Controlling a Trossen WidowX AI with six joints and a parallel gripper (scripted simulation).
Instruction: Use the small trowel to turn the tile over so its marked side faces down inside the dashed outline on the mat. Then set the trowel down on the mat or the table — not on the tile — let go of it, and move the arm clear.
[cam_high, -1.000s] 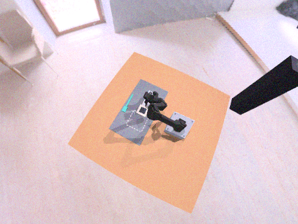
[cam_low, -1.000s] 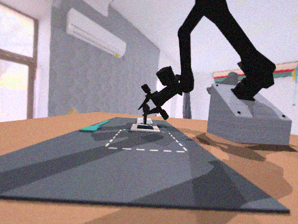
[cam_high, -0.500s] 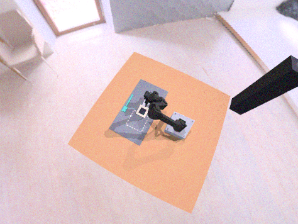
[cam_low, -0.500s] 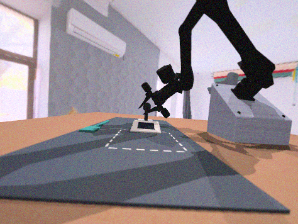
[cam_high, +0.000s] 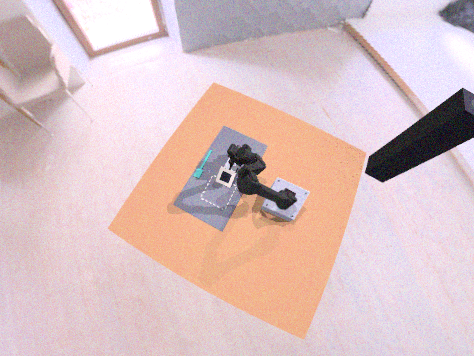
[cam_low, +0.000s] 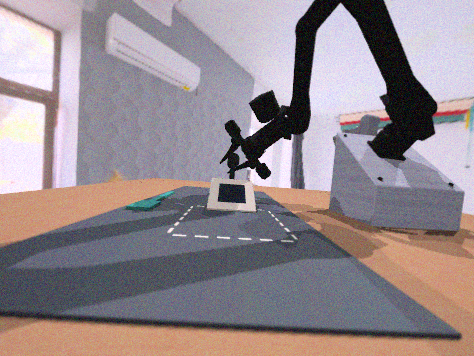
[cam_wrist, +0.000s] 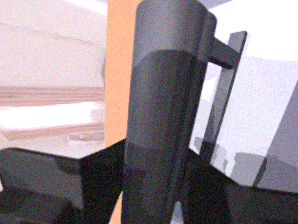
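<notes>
Now: the white tile 10 cm to the left of my gripper tip, 6 cm below it and 3 cm behind it. Also, from my gripper tip: small trowel 3 cm behind, 1 cm below; then dark mat 11 cm below, 8 cm to the left; then teal trowel 14 cm ahead, 10 cm to the left, 8 cm below.
</notes>
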